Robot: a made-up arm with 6 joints.
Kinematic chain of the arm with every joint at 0, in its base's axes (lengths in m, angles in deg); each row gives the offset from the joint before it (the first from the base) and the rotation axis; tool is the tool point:
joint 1: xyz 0 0 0.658 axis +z
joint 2: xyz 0.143 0 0 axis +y
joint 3: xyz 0 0 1.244 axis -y
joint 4: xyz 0 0 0.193 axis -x
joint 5: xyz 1.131 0 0 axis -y
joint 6: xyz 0.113 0 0 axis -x
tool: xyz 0 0 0
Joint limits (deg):
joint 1: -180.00..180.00
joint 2: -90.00..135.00
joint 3: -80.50..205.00
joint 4: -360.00..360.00
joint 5: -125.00..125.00
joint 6: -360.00..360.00
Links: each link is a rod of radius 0.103 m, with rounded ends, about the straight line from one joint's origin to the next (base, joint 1, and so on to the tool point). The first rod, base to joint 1, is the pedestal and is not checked.
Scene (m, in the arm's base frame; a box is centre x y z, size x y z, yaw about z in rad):
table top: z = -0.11
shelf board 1: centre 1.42 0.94 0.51 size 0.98 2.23 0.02 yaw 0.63
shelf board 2: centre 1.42 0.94 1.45 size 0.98 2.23 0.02 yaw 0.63
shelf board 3: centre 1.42 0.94 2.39 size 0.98 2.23 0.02 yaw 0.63
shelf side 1: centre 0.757 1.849 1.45 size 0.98 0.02 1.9 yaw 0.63
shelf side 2: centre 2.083 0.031 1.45 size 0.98 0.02 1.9 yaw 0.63
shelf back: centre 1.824 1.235 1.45 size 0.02 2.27 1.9 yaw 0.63
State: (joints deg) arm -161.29 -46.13 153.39 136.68 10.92 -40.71
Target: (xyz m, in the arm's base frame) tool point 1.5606 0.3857 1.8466
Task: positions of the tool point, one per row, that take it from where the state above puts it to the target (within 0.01 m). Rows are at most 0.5 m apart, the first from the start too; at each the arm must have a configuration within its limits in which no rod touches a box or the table.
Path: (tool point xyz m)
1: 1.6316 0.4126 0.9595
2: 1.4552 0.2591 0.9674
3: 1.2470 0.1305 0.9606
4: 1.0130 0.0316 0.9379
5: 1.1309 0.0349 1.3643
6: 1.0732 0.0302 1.8465
7: 1.2506 0.1256 1.8728
8: 1.4152 0.2450 1.8727
9: 1.5606 0.3856 1.8466

